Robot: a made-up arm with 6 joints.
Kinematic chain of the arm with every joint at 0, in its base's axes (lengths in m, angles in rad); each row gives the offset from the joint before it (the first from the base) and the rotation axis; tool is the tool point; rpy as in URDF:
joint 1: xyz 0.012 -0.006 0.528 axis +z
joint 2: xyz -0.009 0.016 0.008 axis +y
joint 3: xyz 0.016 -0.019 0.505 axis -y
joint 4: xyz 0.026 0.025 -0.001 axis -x
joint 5: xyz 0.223 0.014 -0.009 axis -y
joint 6: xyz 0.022 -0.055 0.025 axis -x
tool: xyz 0.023 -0.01 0.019 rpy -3.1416 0 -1.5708
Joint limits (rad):
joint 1: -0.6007..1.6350
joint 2: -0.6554..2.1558
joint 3: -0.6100..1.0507
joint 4: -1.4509..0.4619
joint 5: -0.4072..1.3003
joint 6: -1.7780..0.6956
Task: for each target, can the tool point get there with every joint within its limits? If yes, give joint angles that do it. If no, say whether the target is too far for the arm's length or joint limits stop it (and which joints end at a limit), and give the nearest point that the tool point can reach.
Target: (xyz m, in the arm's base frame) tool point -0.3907 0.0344 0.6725
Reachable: no: joint limits stop it (at a limit: joint 2, joint 3, joint 4, joint 5) | nearest point -0.0747 0.0027 0.9074 | short by 0.395 m
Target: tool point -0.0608 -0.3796 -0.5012
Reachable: no: too far | nearest point 0.2431 -0.2089 -0.0454 | short by 0.574 m
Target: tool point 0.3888 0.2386 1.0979
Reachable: yes | joints 0.6451 0.4993 0.8432 0.0497 1.1191 -0.2666
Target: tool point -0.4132 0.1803 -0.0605
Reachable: no: joint limits stop it (at a limit: joint 1, joint 2, joint 4, joint 5, joint 6) | nearest point -0.0350 0.2353 -0.0114 | short by 0.385 m
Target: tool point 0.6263 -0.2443 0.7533
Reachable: yes | joints -0.3102 0.8610 0.4880 -0.0993 0.1648 -1.5341
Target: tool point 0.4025 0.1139 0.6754
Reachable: yes | joints 0.4059 0.6827 -0.4116 -1.0780 0.9979 -1.1692
